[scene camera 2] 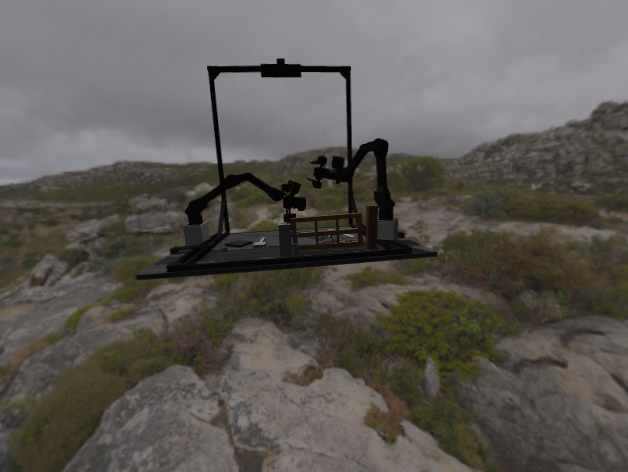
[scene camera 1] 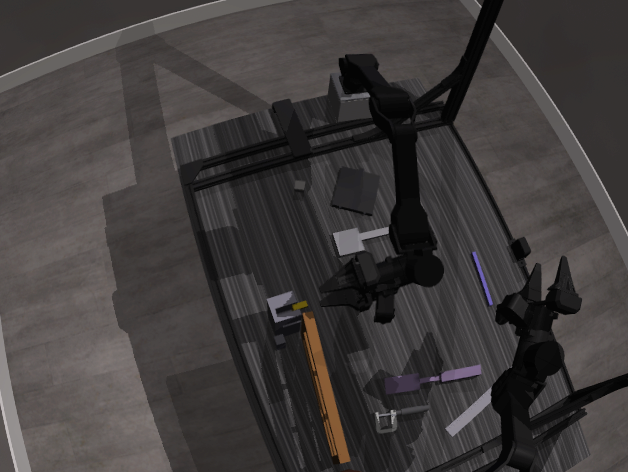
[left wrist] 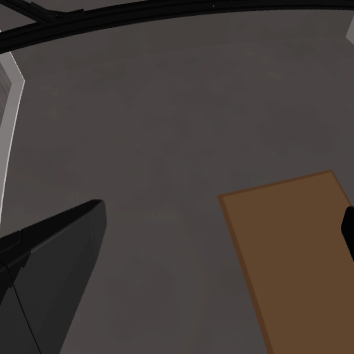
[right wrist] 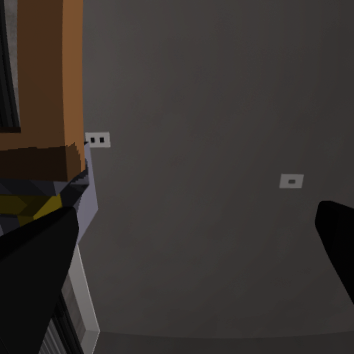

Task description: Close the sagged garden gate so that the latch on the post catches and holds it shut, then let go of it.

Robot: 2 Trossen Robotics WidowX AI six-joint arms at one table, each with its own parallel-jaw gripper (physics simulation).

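Where they show: left gripper, fingertip midpoint: (scene camera 2: 307,170) (scene camera 1: 551,259) (left wrist: 228,215); right gripper, fingertip midpoint: (scene camera 2: 288,206) (scene camera 1: 320,297) (right wrist: 200,216); left arm's base, link origin: (scene camera 2: 386,219); right arm's base, link origin: (scene camera 2: 195,224) (scene camera 1: 353,84).
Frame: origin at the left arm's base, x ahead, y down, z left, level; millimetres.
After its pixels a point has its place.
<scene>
The orange-brown gate (scene camera 1: 327,390) @(x 204, y -50, z 266 mm) (scene camera 2: 359,230) @(x 72, y 23, z 205 mm) (right wrist: 40,75) @(x 314, y -36, z 318 mm) stands upright between the brown hinge post (scene camera 2: 372,226) @(x 19, y 6, z 182 mm) and the grey latch post (scene camera 1: 280,304) @(x 351, y -26, z 403 mm) (scene camera 2: 285,240) @(x 332, y 42, z 417 mm) (right wrist: 90,200) @(x 349, y -26, z 416 mm). Its free end is close beside the latch post and the yellow latch piece (scene camera 1: 300,305) @(x 362, y -22, z 366 mm) (right wrist: 30,202) @(x 358, y -14, z 361 mm); whether the latch has caught cannot be told. My right gripper (scene camera 1: 322,297) @(x 364, y -98, z 332 mm) (right wrist: 200,216) @(x 364, y -98, z 332 mm) is open and empty, just right of the gate's free end in scene camera 1. My left gripper (scene camera 1: 550,261) @(x 486, y -276, z -57 mm) (scene camera 2: 310,170) @(x 486, y -276, z -57 mm) (left wrist: 228,215) @(x 486, y -276, z -57 mm) is open and empty, raised well away from the gate.
In scene camera 1, a purple tool (scene camera 1: 402,384) @(x 284, y 108, z 101 mm), a clamp-like tool (scene camera 1: 413,410) @(x 227, y 96, z 60 mm) and a pale strip (scene camera 1: 467,413) @(x 248, y 112, z -78 mm) lie right of the gate. A blue rod (scene camera 1: 482,278) @(x 588, y 105, z -34 mm), a white paddle (scene camera 1: 348,241) @(x 580, y 101, z 313 mm), a dark slab (scene camera 1: 355,190) @(x 716, y 103, z 331 mm) and a small block (scene camera 1: 300,185) @(x 683, y 96, z 460 mm) lie farther up.
</scene>
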